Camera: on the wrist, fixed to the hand. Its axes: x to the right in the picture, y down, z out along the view.
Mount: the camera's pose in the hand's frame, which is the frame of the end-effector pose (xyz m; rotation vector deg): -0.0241 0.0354 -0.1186 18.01 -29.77 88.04
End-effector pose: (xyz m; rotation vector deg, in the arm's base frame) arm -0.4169 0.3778 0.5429 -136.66 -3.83 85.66
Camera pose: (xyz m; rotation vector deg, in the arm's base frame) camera -0.3276 0.3100 0.6006 72.74 -98.09 -109.87
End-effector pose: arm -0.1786 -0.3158 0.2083 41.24 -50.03 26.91
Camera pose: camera -0.1530 -0.2070 0.1500 17.70 -103.44 106.69
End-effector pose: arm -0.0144 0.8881 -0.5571 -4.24 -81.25 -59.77
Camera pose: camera 0.1023 0.8496 -0.5852 -61.39 -80.82 29.17
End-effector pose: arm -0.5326 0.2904 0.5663 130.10 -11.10 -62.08
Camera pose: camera -0.4556 0.3257 0.6597 71.11 -113.34 -38.19
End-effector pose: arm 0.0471 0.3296 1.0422 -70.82 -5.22 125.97
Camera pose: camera 0.1339 0.2610 0.9816 15.98 -51.84 -134.02
